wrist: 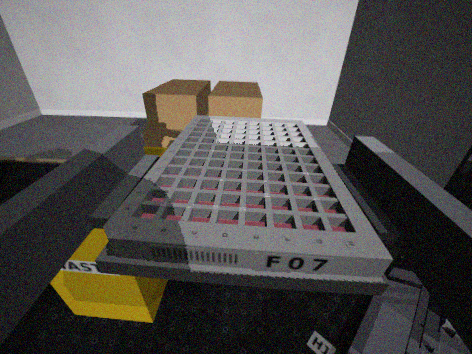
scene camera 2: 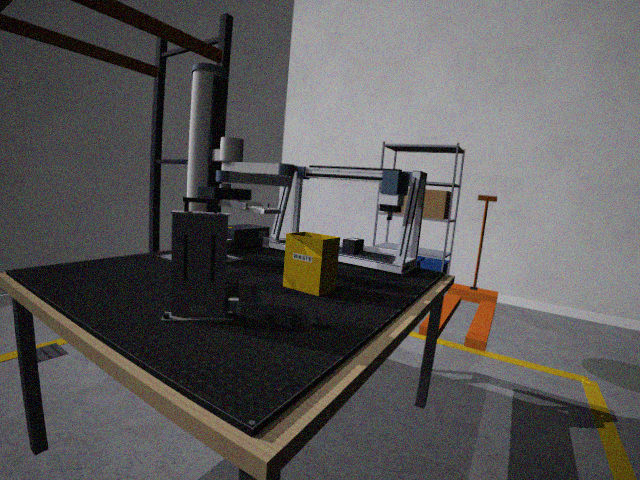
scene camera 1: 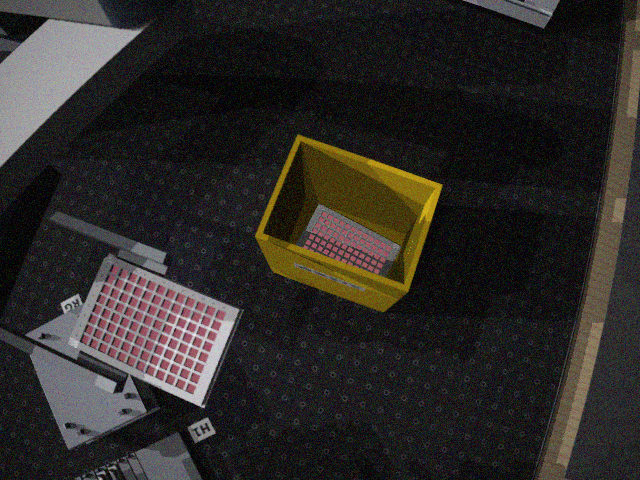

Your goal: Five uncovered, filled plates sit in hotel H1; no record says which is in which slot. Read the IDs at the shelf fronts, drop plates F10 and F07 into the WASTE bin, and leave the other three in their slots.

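Places are measured from the arm's base along level axes (x right, y ahead, z up), in millimetres.
Where they show: gripper, fingertip midpoint: (wrist: 244,150) (scene camera 2: 258,206) (scene camera 1: 143,324).
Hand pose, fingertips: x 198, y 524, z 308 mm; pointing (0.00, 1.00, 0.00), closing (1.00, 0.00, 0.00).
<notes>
Each offset is from my fingertips to the top centre of the thing. "spot": to the spot under its first point.
My gripper (scene camera 1: 131,320) (wrist: 244,150) is shut on a pale uncovered plate marked F07 {dx +1, dy +5, dz -3 mm} (scene camera 1: 173,330) (wrist: 325,263), holding its two long sides. Pinkish filling shows in its wells. The plate is level, raised, left of and apart from the yellow WASTE bin {dx -173, dy +122, dz -95 mm} (scene camera 1: 279,258) (scene camera 2: 302,273) (wrist: 110,290). A filled plate {dx -172, dy +126, dz -275 mm} (scene camera 1: 351,235) lies on the bin floor; its ID does not show. Hotel H1 {spot: dx +170, dy -5, dz -287 mm} (scene camera 1: 168,457) shows partly at the bottom in scene camera 1, beside the H1 tag {dx +120, dy +23, dz -295 mm} (scene camera 1: 201,429) (wrist: 321,342). Its shelf fronts and plate IDs do not show.
A grey stand with small pegs {spot: dx +128, dy -123, dz -235 mm} (scene camera 1: 85,397) sits partly under the held plate, near the RG tag {dx +30, dy -218, dz -295 mm} (scene camera 1: 71,304). A tall dark housing {spot: dx +295, dy +65, dz -75 mm} (scene camera 2: 199,237) stands left of the bin. A frame with an overhead rail (scene camera 2: 417,222) stands behind the bin. The wooden table edge (scene camera 1: 584,382) runs at right.
</notes>
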